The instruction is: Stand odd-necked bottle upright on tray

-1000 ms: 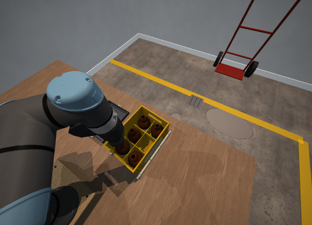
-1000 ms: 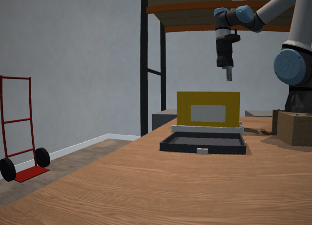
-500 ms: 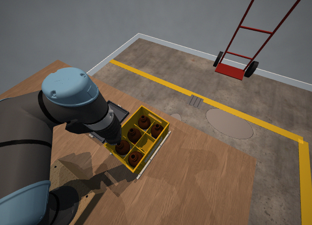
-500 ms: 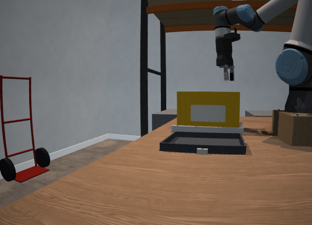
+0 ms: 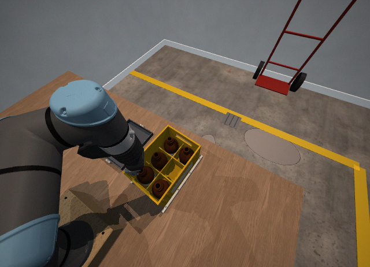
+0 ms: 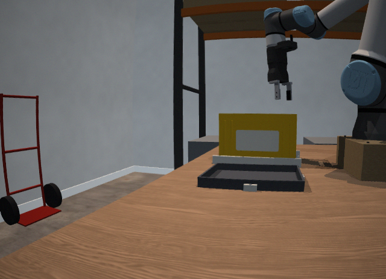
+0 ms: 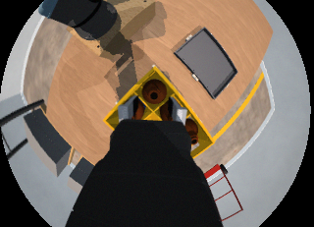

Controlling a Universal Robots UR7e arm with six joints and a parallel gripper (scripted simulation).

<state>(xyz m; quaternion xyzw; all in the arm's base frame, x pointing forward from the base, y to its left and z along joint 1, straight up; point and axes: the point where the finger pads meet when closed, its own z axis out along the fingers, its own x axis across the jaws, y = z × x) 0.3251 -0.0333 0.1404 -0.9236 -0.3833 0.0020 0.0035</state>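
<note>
The glass bottle is 9 cm to the right of my hand and 15 cm below it. Round my hand: dark tray: 6 cm ahead, 25 cm to the left, 23 cm below; yellow crate: 9 cm ahead, 5 cm to the right, 16 cm below.
</note>
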